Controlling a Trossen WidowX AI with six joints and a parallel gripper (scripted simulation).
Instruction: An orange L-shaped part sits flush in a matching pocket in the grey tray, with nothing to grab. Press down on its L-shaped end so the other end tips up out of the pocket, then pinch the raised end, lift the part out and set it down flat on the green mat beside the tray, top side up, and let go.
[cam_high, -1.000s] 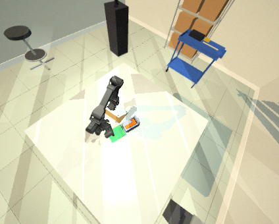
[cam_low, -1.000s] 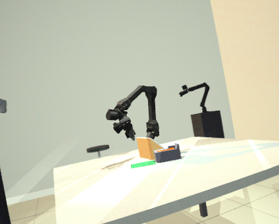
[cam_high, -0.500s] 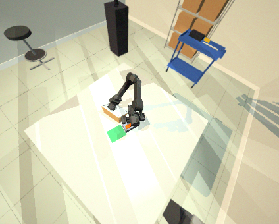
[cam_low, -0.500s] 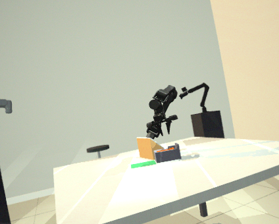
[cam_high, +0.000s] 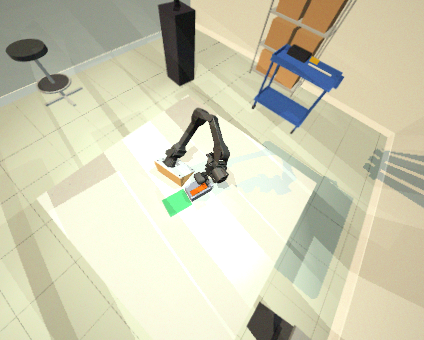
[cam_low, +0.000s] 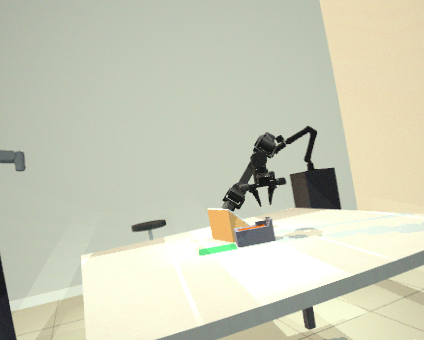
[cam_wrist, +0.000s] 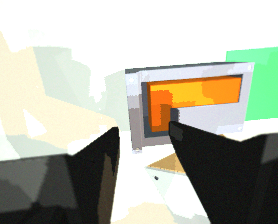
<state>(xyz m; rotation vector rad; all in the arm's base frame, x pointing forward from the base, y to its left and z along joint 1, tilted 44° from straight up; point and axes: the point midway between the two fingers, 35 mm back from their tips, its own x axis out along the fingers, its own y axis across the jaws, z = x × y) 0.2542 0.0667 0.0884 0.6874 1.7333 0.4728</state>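
Now: the orange L-shaped part 9 cm below my gripper tip, 5 cm to the right of it and 2 cm behind it. From my gripper tip the other things lie so: green mat 21 cm to the right, 15 cm below, 5 cm behind.
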